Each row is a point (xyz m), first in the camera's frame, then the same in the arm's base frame.
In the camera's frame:
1: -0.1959 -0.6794 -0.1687
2: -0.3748 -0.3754 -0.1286
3: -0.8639 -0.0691 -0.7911
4: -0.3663 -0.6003 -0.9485
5: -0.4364 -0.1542 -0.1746
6: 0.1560 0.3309 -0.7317
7: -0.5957 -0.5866 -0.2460
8: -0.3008 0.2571 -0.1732
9: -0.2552 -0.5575 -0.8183
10: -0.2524 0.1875 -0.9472
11: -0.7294 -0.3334 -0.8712
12: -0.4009 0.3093 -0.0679
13: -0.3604 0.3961 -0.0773
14: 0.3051 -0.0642 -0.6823
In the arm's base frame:
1: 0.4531 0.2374 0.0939
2: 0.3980 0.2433 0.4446
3: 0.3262 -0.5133 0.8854
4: 0.2647 -0.5407 0.1437
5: 0.2852 0.2014 0.6455
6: -0.6204 -0.0626 0.5620
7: 0.6477 0.0356 0.4036
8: -0.0705 0.2915 0.8755
9: 0.2029 -0.3763 0.1265
10: -0.3152 -0.4200 0.6755
11: 0.3739 -0.5680 0.5869
12: 0.0009 0.3601 0.9940
13: -0.0857 0.3743 1.0336
14: -0.4570 -0.0046 0.1738

